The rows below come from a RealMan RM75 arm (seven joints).
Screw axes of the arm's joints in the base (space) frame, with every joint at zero. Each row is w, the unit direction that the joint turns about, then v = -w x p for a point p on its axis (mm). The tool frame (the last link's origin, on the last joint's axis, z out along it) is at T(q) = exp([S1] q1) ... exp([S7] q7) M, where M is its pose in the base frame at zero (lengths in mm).
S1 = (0, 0, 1, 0, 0, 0)
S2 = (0, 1, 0, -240.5, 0, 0)
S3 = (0, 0, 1, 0, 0, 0)
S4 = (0, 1, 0, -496.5, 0, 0)
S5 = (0, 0, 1, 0, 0, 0)
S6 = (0, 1, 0, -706.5, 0, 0)
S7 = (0, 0, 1, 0, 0, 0)
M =
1 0 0 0
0 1 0 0
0 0 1 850.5
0 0 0 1
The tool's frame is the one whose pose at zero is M.
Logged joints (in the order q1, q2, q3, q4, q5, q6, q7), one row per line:
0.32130 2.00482 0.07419 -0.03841 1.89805 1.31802 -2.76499
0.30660 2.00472 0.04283 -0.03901 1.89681 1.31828 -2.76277
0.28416 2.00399 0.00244 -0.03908 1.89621 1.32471 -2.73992
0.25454 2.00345 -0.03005 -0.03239 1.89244 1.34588 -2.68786
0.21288 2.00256 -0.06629 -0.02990 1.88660 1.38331 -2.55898
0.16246 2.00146 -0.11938 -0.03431 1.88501 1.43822 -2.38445
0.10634 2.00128 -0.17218 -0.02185 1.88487 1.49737 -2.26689
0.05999 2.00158 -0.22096 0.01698 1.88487 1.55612 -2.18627
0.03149 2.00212 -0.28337 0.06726 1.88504 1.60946 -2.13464
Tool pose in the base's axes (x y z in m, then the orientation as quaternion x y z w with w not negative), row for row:
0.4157 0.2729 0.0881 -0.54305 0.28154 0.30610 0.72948
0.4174 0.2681 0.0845 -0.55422 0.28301 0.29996 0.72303
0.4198 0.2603 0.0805 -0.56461 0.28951 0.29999 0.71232
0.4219 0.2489 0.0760 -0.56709 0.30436 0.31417 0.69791
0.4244 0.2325 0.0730 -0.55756 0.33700 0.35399 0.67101
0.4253 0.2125 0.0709 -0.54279 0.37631 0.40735 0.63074
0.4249 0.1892 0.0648 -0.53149 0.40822 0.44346 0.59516
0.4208 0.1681 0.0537 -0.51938 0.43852 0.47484 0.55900
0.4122 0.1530 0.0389 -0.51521 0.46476 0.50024 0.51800
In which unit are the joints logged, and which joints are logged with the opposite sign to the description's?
The joints are logged in radians. Opposite sign: none.
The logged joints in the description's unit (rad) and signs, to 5 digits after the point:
0.32130 2.00482 0.07419 -0.03841 1.89805 1.31802 -2.76499
0.30660 2.00472 0.04283 -0.03901 1.89681 1.31828 -2.76277
0.28416 2.00399 0.00244 -0.03908 1.89621 1.32471 -2.73992
0.25454 2.00345 -0.03005 -0.03239 1.89244 1.34588 -2.68786
0.21288 2.00256 -0.06629 -0.02990 1.88660 1.38331 -2.55898
0.16246 2.00146 -0.11938 -0.03431 1.88501 1.43822 -2.38445
0.10634 2.00128 -0.17218 -0.02185 1.88487 1.49737 -2.26689
0.05999 2.00158 -0.22096 0.01698 1.88487 1.55612 -2.18627
0.03149 2.00212 -0.28337 0.06726 1.88504 1.60946 -2.13464

